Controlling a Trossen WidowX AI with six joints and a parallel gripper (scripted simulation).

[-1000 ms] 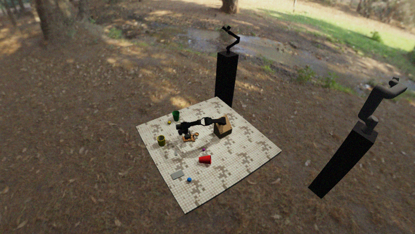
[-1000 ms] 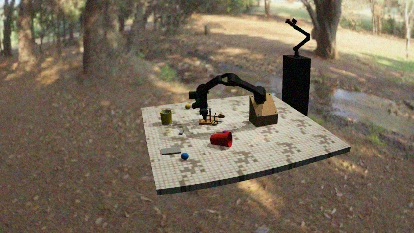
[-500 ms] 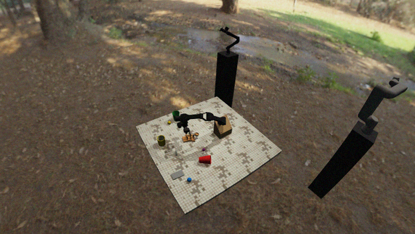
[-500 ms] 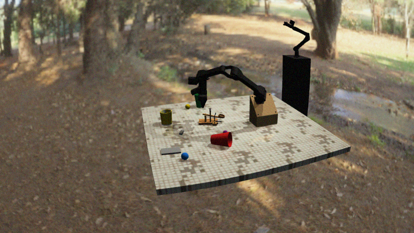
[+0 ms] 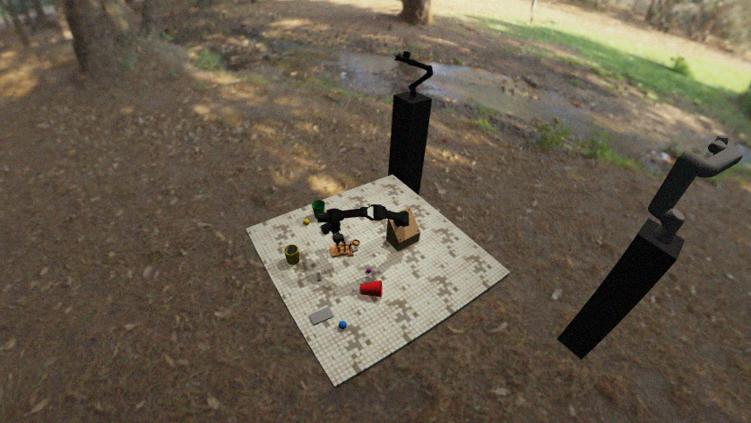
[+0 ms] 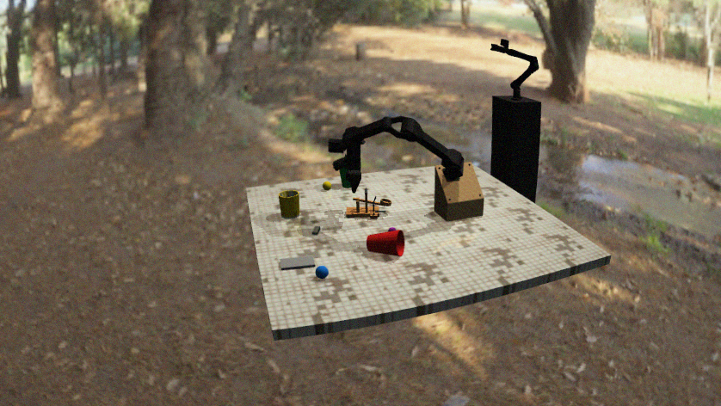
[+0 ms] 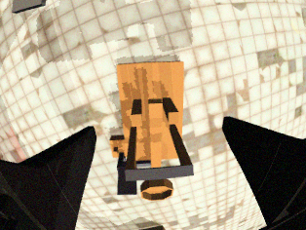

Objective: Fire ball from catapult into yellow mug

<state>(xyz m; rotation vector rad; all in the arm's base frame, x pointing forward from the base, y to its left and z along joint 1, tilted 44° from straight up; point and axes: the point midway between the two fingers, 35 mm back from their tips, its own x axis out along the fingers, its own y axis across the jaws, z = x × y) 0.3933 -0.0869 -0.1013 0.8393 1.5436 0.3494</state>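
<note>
Now: the purple ball 25 cm to the left of my gripper tip, 10 cm below it and 7 cm behind it. The rest, counted from my gripper tip: orange catapult 7 cm behind, 6 cm below, 4 cm to the left; small grey block 20 cm ahead, 12 cm to the left, 11 cm below; yellow mug 26 cm ahead, 10 cm to the right, 9 cm below.
</note>
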